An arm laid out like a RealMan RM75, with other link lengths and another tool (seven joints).
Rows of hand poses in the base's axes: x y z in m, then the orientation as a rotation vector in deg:
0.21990, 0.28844, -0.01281, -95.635, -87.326, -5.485
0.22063, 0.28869, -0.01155, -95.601, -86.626, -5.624
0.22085, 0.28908, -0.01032, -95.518, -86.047, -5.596
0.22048, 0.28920, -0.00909, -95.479, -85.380, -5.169
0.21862, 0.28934, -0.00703, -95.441, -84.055, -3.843
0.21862, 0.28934, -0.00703, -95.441, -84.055, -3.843
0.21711, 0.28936, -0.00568, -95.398, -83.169, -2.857
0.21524, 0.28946, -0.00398, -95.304, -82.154, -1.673
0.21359, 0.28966, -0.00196, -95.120, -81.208, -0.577
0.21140, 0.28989, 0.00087, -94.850, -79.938, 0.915
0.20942, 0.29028, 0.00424, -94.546, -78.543, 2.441
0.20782, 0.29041, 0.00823, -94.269, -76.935, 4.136
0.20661, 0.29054, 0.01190, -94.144, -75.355, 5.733
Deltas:
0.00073, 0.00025, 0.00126, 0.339, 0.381, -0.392
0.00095, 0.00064, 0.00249, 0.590, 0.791, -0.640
0.00058, 0.00076, 0.00372, 0.654, 1.466, -0.820
-0.00128, 0.00090, 0.00578, 0.516, 3.058, -1.037
-0.00128, 0.00090, 0.00578, 0.516, 3.058, -1.037
-0.00279, 0.00092, 0.00713, 0.380, 4.181, -1.139
-0.00466, 0.00102, 0.00883, 0.219, 5.510, -1.216
-0.00631, 0.00122, 0.01085, 0.131, 6.773, -1.242
-0.00850, 0.00145, 0.01368, 0.004, 8.485, -1.259
-0.01048, 0.00184, 0.01705, -0.092, 10.305, -1.314
-0.01208, 0.00197, 0.02104, -0.246, 12.343, -1.439
-0.01329, 0.00210, 0.02471, -0.488, 14.256, -1.665

